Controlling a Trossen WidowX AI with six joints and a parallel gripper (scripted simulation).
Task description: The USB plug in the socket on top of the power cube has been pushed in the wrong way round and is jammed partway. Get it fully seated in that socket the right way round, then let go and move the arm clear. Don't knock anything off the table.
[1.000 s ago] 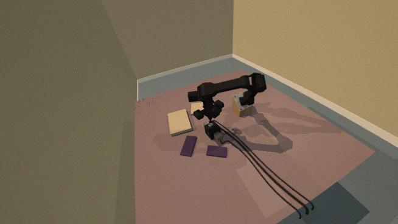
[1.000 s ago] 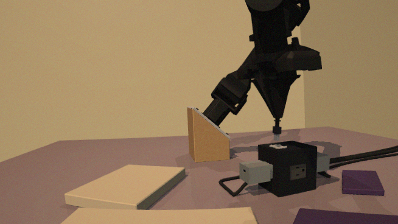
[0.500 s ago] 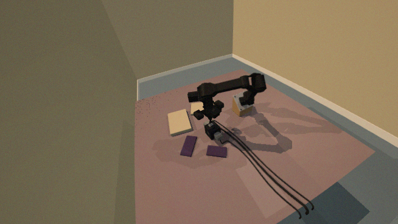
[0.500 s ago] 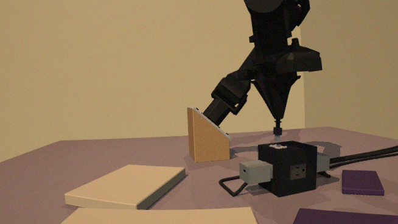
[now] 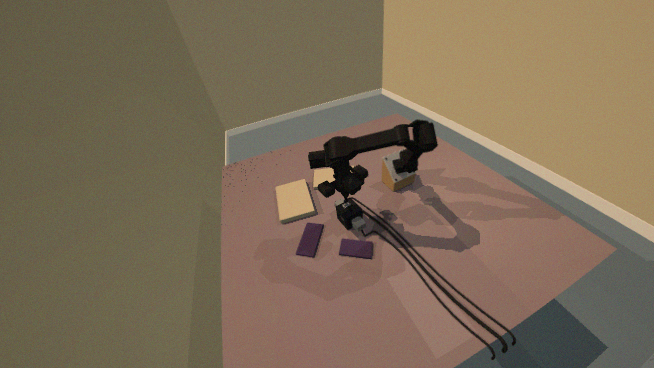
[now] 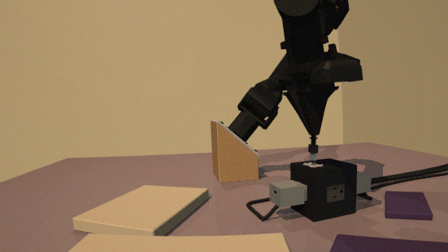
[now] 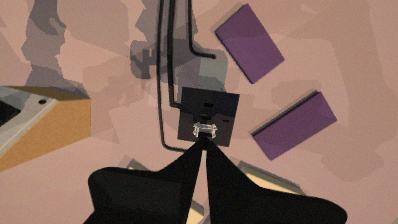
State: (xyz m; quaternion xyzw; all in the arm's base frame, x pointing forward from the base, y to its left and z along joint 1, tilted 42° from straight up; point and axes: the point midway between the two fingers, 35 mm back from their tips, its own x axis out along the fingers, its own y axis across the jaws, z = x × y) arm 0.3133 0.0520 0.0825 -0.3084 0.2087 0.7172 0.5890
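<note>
Right now the pale USB socket is 5 cm below my gripper tip. The rest, counted from my gripper tip: small USB plug: 2 cm below.
</note>
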